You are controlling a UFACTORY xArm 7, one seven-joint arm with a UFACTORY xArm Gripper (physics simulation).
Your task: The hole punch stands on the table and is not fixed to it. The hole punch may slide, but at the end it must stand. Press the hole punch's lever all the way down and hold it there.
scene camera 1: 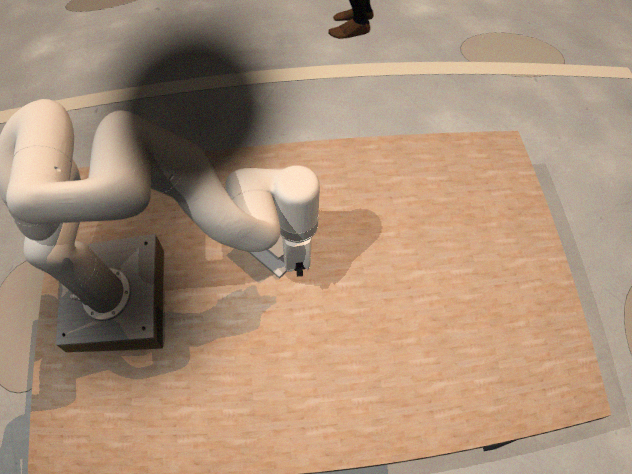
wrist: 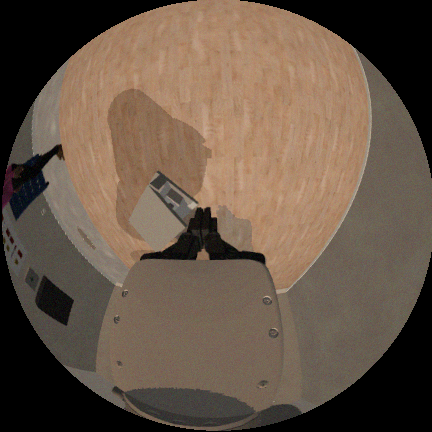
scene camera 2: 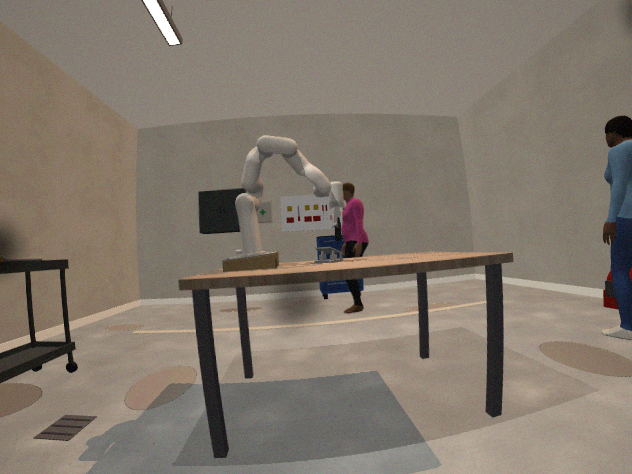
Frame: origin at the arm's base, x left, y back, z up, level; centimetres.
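Seen in the pictures: gripper, fingertip midpoint: [scene camera 1: 298, 266] [wrist: 204, 216] [scene camera 2: 338, 241]; arm's base at its link origin: [scene camera 1: 106, 294] [scene camera 2: 253, 254].
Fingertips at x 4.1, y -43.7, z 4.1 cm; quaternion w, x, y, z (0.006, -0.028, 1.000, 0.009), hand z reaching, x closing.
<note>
Offsets run from my fingertips to a thing's top centre. "*": to the spot under its first point. Level surfaces: height alone.
The hole punch {* dz -9.8, dx +6.2, dy +6.5 cm} [scene camera 1: 270, 262] [scene camera 2: 327, 254] stands upright on the table {dz -11.0 cm} [scene camera 1: 433, 306] [scene camera 2: 357, 268] [wrist: 260, 100]. In the wrist view its wide beige lever {dz -2.5, dx +10.5, dy +5.1 cm} [wrist: 157, 220] lies left of the fingers, with the grey mechanism at its far edge. In scene camera 2 the lever is raised, with a gap between it and the base. My gripper [scene camera 1: 299, 272] [scene camera 2: 337, 238] [wrist: 204, 216] is shut and empty, fingers pointing down. In scene camera 2 its tips are a little above the punch, apparently not touching it. The gripper and wrist hide most of the punch in scene camera 1.
The arm's square base plate [scene camera 1: 137, 301] [scene camera 2: 251, 261] is at the table's left side. A person in pink [scene camera 2: 353, 224] and a blue cabinet [scene camera 2: 330, 287] are behind the table. A person in light blue [scene camera 2: 620, 173] stands at the right, and a dark cart [scene camera 2: 38, 264] is at the left.
</note>
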